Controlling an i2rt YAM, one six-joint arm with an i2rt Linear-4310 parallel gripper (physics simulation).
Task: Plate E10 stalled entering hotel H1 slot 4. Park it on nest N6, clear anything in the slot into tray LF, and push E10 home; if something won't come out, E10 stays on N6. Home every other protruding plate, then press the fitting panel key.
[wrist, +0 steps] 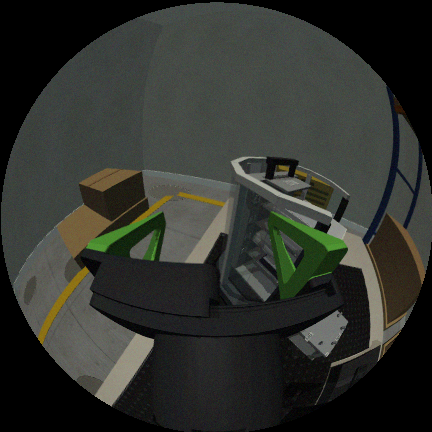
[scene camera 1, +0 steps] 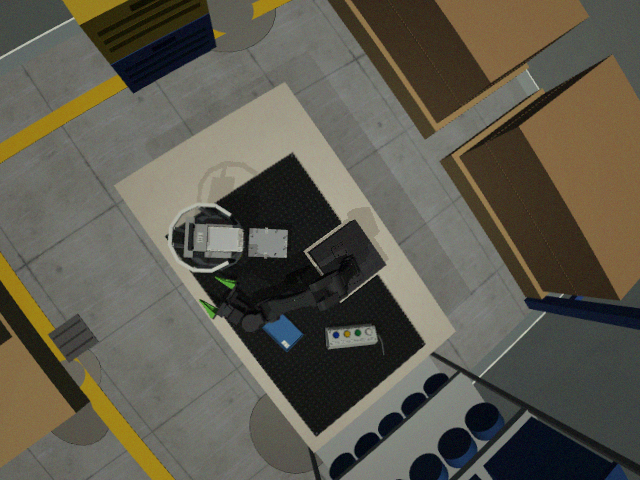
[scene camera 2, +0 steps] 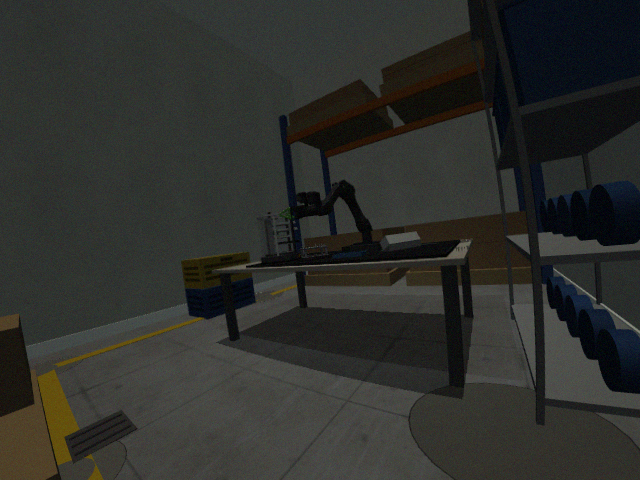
Labels:
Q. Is the gripper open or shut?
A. Open.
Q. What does the gripper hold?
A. Nothing.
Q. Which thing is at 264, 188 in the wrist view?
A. A slotted plate rack.

